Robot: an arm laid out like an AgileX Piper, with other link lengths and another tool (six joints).
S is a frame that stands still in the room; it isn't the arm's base.
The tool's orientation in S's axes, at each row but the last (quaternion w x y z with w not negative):
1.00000, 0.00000, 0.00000, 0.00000
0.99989, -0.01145, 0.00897, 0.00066
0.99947, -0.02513, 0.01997, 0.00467
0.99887, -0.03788, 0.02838, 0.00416
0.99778, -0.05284, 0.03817, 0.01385
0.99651, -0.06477, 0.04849, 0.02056
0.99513, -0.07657, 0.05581, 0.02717
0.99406, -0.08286, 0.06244, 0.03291
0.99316, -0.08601, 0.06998, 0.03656
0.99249, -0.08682, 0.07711, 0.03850
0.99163, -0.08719, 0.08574, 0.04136
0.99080, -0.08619, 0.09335, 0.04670
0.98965, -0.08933, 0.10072, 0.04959
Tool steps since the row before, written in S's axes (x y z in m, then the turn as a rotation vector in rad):
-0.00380, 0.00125, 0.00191, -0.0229, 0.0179, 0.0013
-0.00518, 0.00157, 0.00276, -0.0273, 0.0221, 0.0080
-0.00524, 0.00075, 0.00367, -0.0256, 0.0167, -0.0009
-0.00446, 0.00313, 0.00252, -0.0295, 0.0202, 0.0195
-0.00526, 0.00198, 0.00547, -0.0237, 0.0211, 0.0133
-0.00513, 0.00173, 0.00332, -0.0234, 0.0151, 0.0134
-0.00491, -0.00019, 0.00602, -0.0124, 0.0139, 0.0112
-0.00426, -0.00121, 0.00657, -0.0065, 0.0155, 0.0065
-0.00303, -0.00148, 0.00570, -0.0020, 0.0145, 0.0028
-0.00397, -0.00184, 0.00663, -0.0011, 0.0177, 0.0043
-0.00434, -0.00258, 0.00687, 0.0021, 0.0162, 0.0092
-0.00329, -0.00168, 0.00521, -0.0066, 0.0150, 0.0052
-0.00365, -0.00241, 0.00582, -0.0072, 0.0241, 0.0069
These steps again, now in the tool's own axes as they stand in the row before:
-0.00380, 0.00125, 0.00191, -0.0229, 0.0179, 0.0013
-0.00523, 0.00151, 0.00270, -0.0274, 0.0220, 0.0080
-0.00538, 0.00062, 0.00349, -0.0254, 0.0170, -0.0011
-0.00458, 0.00298, 0.00249, -0.0304, 0.0190, 0.0193
-0.00562, 0.00156, 0.00524, -0.0242, 0.0203, 0.0137
-0.00537, 0.00153, 0.00302, -0.0241, 0.0144, 0.0130
-0.00557, -0.00078, 0.00536, -0.0130, 0.0128, 0.0118
-0.00514, -0.00192, 0.00572, -0.0064, 0.0147, 0.0082
-0.00391, -0.00214, 0.00490, -0.0015, 0.0140, 0.0050
-0.00509, -0.00255, 0.00554, -0.0007, 0.0168, 0.0072
-0.00565, -0.00325, 0.00549, 0.0015, 0.0142, 0.0122
-0.00435, -0.00213, 0.00416, -0.0063, 0.0146, 0.0066
-0.00496, -0.00291, 0.00446, -0.0065, 0.0233, 0.0098

